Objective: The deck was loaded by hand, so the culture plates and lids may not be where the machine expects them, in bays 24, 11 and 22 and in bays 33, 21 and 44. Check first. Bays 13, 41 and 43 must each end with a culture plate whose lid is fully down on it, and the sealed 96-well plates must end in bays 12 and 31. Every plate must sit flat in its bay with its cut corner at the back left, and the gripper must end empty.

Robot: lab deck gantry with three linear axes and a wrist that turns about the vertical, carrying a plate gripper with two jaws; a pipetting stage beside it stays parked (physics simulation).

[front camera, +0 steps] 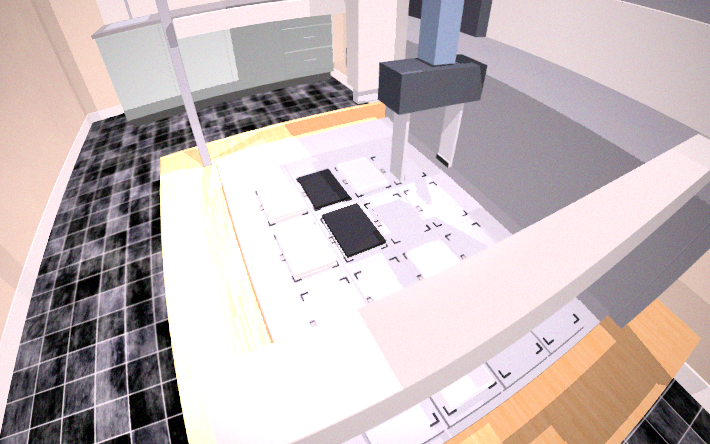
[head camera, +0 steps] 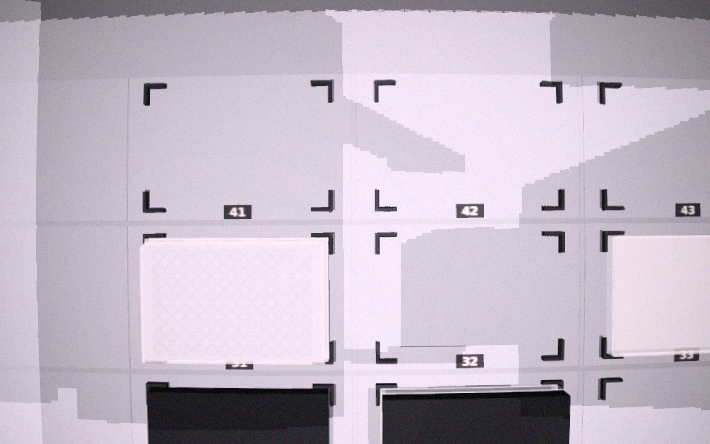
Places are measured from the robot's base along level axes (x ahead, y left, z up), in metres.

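Where they show: gripper, fingertip midpoint: (front camera: 421, 168); robot's base at its link origin: (front camera: 256, 192).
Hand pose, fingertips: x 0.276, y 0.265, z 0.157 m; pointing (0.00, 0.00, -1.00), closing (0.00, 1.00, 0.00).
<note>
Each offset is from my fingertips to the top centre of the thing. "spot": to the spot under its first point.
My gripper (front camera: 420, 168) hangs raised over the back of the deck in the front view, jaws wide apart with no plate between them. A pale 96-well plate {dz -0.142, dx -0.212, dy -0.008 m} (front camera: 361, 175) (head camera: 235, 301) lies in bay 31. A black slab {dz -0.149, dx -0.212, dy -0.115 m} (front camera: 323, 187) (head camera: 238, 416) lies in bay 21. Another black slab {dz -0.140, dx -0.048, dy -0.115 m} (front camera: 353, 229) (head camera: 473, 418) lies in bay 22, with a clear rim showing along its back edge. A plain white piece {dz -0.149, dx +0.116, dy -0.008 m} (front camera: 434, 259) (head camera: 659, 295) lies in bay 33. White plates {dz -0.142, dx -0.212, dy -0.222 m} (front camera: 282, 201) {dz -0.142, dx -0.048, dy -0.222 m} (front camera: 306, 248) lie in bays 11 and 12. Bays 41 {spot: dz -0.157, dx -0.211, dy +0.099 m} (head camera: 238, 146) and 42 {spot: dz -0.157, dx -0.046, dy +0.113 m} (head camera: 471, 125) hold no plate.
A pale plate {dz -0.128, dx +0.280, dy -0.115 m} (front camera: 466, 388) shows under the front beam (front camera: 523, 261), in the bay 24 area. That beam crosses the front view and hides part of the deck. A thin upright post (front camera: 188, 104) stands at the back left. Bay 32 {spot: dz -0.157, dx -0.047, dy -0.009 m} (head camera: 471, 298) holds no plate.
</note>
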